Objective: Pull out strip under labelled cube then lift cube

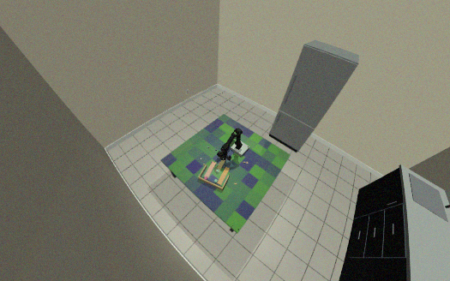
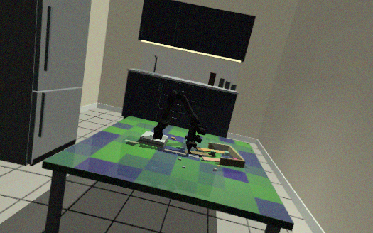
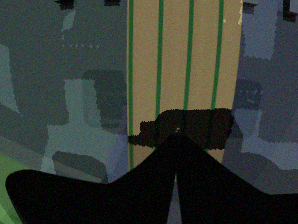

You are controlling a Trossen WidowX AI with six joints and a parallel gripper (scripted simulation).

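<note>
Now: the orange-dotted strip 20 cm ahead of my gripper tip and 14 cm to the left of it.
</note>
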